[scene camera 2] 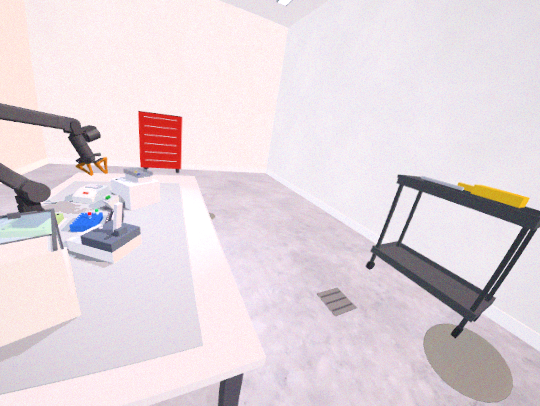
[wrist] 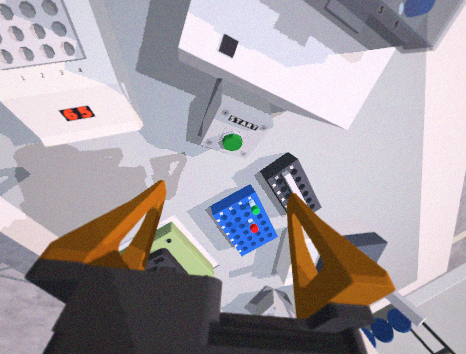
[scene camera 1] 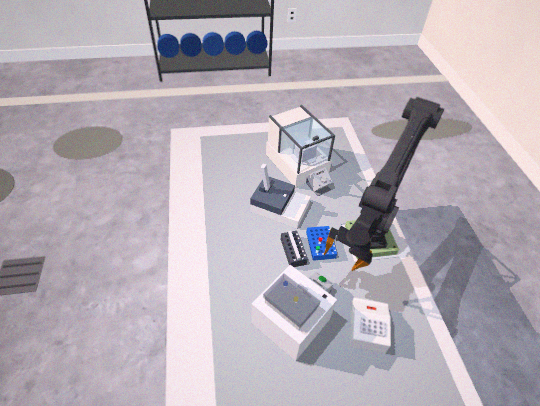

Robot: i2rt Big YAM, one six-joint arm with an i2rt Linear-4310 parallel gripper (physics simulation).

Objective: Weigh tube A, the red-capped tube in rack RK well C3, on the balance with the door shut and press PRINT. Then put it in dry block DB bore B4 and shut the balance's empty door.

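Frame: origin at the arm's base, x left, y back, z up, level; millimetres.
Seen in the pictures: gripper, fingertip midpoint: (scene camera 2: 99, 174) (wrist: 227, 192) (scene camera 1: 338, 261).
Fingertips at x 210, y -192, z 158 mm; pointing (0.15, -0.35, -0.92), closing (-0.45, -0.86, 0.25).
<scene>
Pixels of each thing's top centre, then the offset from my fingertips to it. "spot": a spot on its surface instead.
- blue rack RK, middle of its top: (wrist: 248, 227) (scene camera 1: 321, 240) (scene camera 2: 86, 218) dx -192, dy +0, dz -154 mm
- green-capped tube, middle of its top: (wrist: 256, 211) (scene camera 1: 317, 247) dx -143, dy -25, dz -130 mm
- white dry block DB, middle of its top: (wrist: 44, 69) (scene camera 1: 372, 317) (scene camera 2: 90, 187) dx +133, dy +104, dz -115 mm
- balance, middle of its top: (scene camera 2: 10, 221) (scene camera 1: 307, 129) dx -599, dy -21, dz +38 mm
- black strip rack, middle of its top: (wrist: 300, 198) (scene camera 1: 294, 244) (scene camera 2: 114, 213) dx -167, dy -106, dz -137 mm
- large white box, middle of its top: (wrist: 355, 25) (scene camera 1: 305, 282) (scene camera 2: 127, 171) dx +70, dy -110, dz +5 mm
- panel with a green START button, middle of its top: (wrist: 234, 143) (scene camera 1: 322, 277) dx -10, dy -31, dz -110 mm
- dark device with an upright post, surface spot: (scene camera 1: 266, 177) (scene camera 2: 117, 215) spot: dx -404, dy -196, dz -35 mm
Tube A, red-capped (scene camera 1: 320, 239) (scene camera 2: 89, 213) (wrist: 254, 228), stands in the blue rack RK (scene camera 1: 325, 254) (scene camera 2: 82, 223) (wrist: 239, 246). A green-capped tube (scene camera 1: 318, 248) (wrist: 256, 210) stands near it in the same rack. My gripper (scene camera 1: 340, 262) (scene camera 2: 99, 173) (wrist: 227, 192) is open and empty, high above the table; in the wrist view the rack shows between and beyond its fingers. The white dry block DB (scene camera 1: 362, 312) (wrist: 37, 112) shows a red 65, and its bores show no tube. The balance (scene camera 1: 285, 162) has a glass chamber; its door state is unclear.
A black strip rack (scene camera 1: 294, 248) (wrist: 285, 166) stands beside RK. A large white box (scene camera 1: 280, 327) (scene camera 2: 137, 195) stands near a panel with a green START button (scene camera 1: 322, 279) (wrist: 232, 142). A dark device with an upright post (scene camera 1: 266, 177) (scene camera 2: 118, 216) stands between RK and the balance.
</scene>
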